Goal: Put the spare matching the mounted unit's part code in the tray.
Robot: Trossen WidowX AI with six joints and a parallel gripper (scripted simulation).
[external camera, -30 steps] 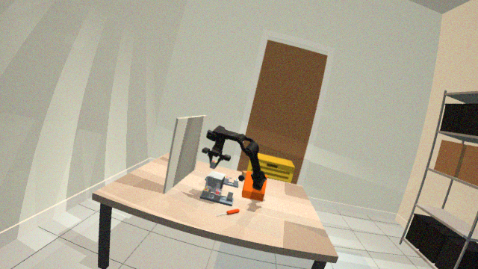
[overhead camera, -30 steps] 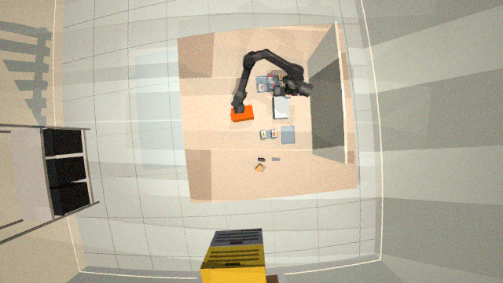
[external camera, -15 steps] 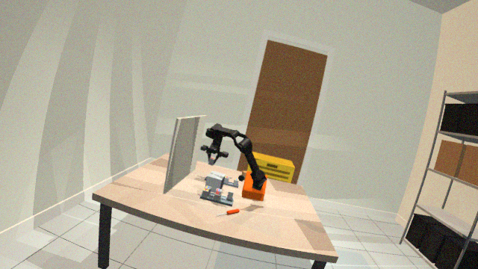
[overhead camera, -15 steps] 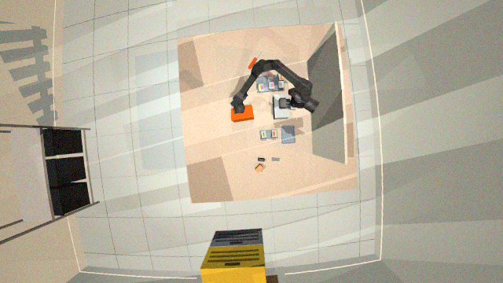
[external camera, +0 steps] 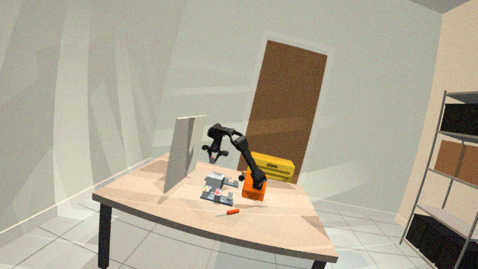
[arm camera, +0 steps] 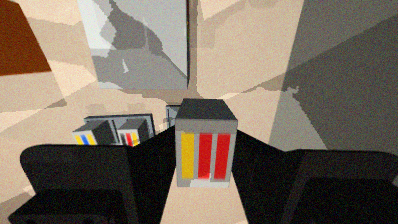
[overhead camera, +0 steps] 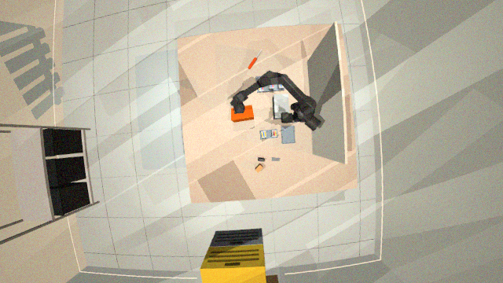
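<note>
The shallow grey tray is 1 cm behind my gripper tip, 10 cm to the right of it and 15 cm below it. The rest, counted from my gripper tip: grey spare 2 cm above; then holder 15 cm behind, 9 cm to the right, 15 cm below; then tall grey panel 17 cm ahead, 10 cm to the left, 7 cm above.
</note>
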